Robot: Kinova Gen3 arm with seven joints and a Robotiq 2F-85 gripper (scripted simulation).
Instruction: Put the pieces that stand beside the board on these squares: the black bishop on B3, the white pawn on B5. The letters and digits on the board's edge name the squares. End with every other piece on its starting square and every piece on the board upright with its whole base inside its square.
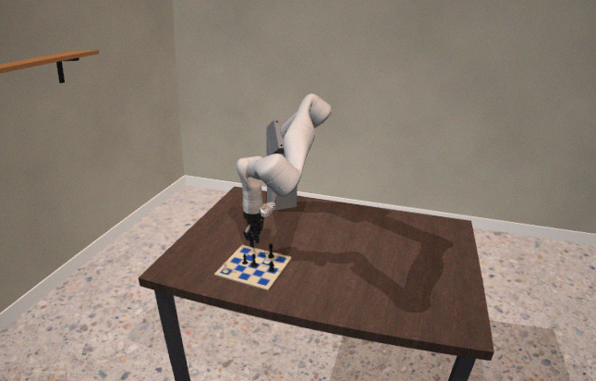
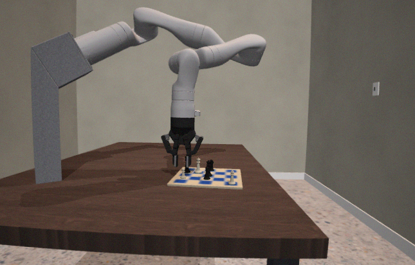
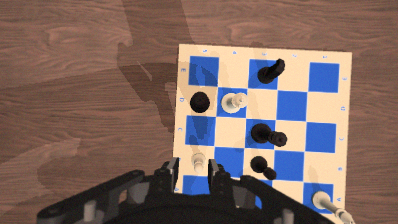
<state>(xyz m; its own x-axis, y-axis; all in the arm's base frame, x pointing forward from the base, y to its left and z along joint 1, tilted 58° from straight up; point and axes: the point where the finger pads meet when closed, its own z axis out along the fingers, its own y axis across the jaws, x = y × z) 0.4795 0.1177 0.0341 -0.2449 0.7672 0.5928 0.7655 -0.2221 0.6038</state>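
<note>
The white pawn lies 40 mm below my hand and 10 mm ahead of it. The rest, counted from my hand: black chess piece (70 mm to the left, 20 mm below, 20 mm behind); then white queen (80 mm to the left, 30 mm below, 20 mm ahead); then chessboard (70 mm ahead, 60 mm to the left, 60 mm below).
</note>
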